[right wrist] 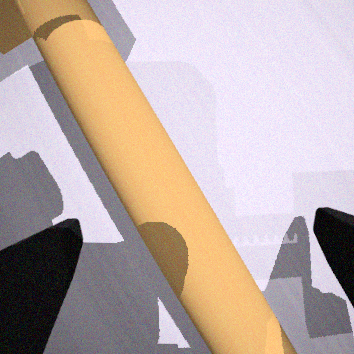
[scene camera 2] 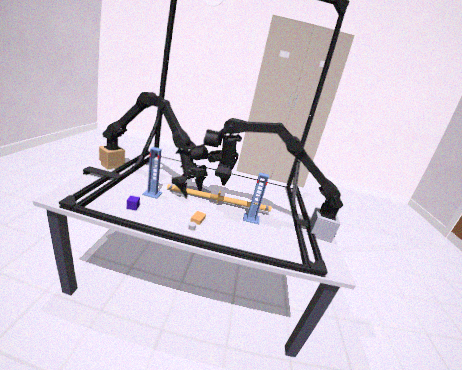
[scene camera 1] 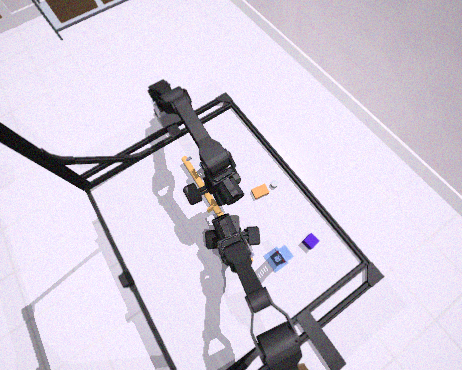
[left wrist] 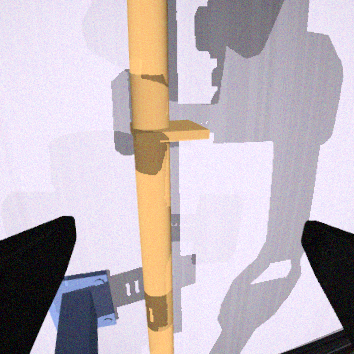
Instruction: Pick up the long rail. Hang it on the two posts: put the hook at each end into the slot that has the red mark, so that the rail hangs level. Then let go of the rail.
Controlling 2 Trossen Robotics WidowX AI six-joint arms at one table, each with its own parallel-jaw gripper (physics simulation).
Observation:
My left gripper [left wrist: 191, 230] is open and holds nothing. Also in view: a long orange rail [right wrist: 180, 229]. My right gripper [right wrist: 198, 224] is open, with nothing in its grasp.
The long orange rail also shows in the left wrist view [left wrist: 151, 129].

